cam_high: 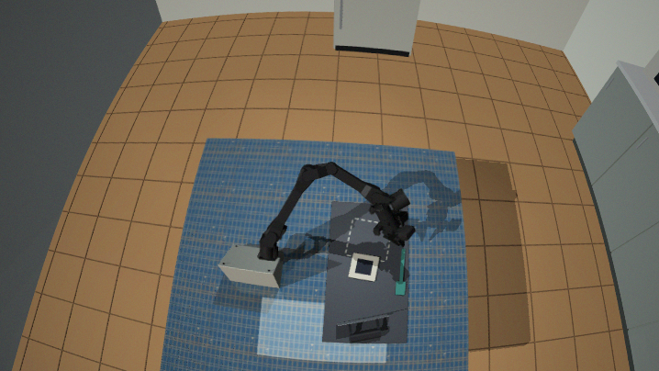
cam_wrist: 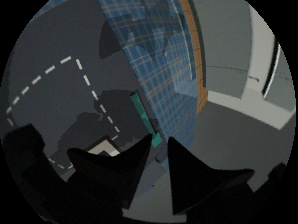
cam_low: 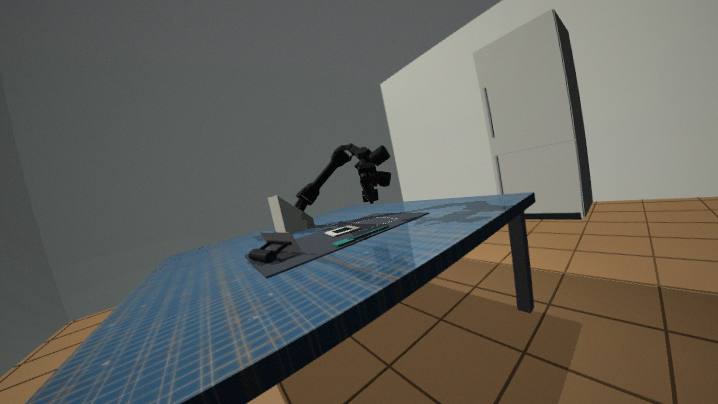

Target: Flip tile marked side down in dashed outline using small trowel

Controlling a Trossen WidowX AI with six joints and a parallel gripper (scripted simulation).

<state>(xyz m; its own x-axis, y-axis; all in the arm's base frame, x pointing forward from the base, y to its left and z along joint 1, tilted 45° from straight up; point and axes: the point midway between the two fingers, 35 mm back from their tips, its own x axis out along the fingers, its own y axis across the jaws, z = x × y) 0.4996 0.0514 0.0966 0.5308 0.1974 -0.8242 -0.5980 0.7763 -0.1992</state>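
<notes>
The teal trowel is 20 mm ahead of my gripper tip, 100 mm to the right of it and 100 mm below it. Round my gripper tip: white tile 140 mm behind, 60 mm to the right, 100 mm below.
</notes>
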